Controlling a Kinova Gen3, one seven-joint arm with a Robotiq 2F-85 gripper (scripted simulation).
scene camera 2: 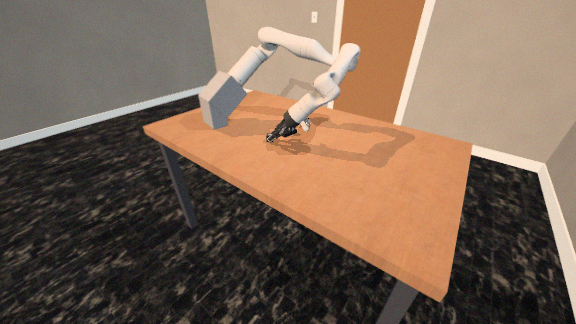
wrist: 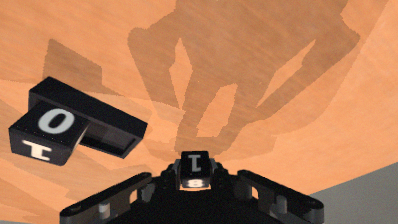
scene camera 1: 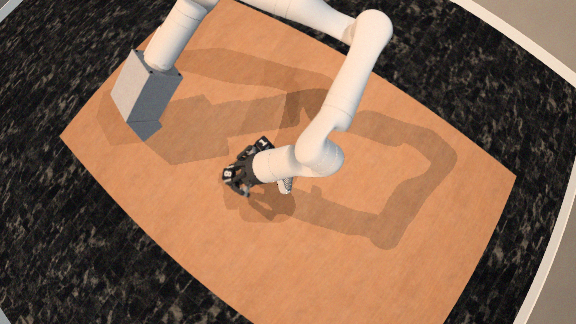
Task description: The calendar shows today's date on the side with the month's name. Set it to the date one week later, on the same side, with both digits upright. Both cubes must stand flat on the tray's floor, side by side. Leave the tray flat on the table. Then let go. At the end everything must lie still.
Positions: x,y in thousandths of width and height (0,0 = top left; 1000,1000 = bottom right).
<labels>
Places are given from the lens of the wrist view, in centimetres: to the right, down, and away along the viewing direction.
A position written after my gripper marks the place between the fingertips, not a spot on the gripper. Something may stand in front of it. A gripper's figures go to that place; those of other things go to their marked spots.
my gripper (wrist: 491,743): 0, 6, 16
black cube (wrist: 491,775): 0, 6, 14
black cube (wrist: 119,596): -9, 1, 8
black calendar tray (wrist: 247,614): -9, 2, 12
</labels>
